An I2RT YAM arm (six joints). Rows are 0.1 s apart.
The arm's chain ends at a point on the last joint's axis. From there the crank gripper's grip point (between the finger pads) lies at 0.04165 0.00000 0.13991 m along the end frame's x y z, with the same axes.
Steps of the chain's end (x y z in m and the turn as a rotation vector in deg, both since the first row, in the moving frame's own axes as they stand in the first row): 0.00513 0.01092 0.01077 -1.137 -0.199 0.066; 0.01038 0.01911 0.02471 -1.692 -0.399 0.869; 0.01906 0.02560 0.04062 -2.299 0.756 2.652; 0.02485 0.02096 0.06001 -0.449 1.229 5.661; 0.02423 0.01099 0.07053 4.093 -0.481 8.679; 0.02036 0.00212 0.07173 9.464 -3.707 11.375; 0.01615 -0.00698 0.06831 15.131 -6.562 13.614; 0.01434 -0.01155 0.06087 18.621 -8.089 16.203
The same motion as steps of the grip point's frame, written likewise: 0.00464 0.01375 0.01089 -1.137 -0.199 0.066; 0.00937 0.02387 0.02493 -1.692 -0.399 0.869; 0.02073 0.03317 0.03991 -2.299 0.756 2.652; 0.02758 0.02631 0.05907 -0.449 1.229 5.661; 0.02334 0.00722 0.07074 4.093 -0.481 8.679; 0.01279 -0.01366 0.07288 9.464 -3.707 11.375; 0.00340 -0.03591 0.06853 15.131 -6.562 13.614; -0.00047 -0.04778 0.05980 18.621 -8.089 16.203
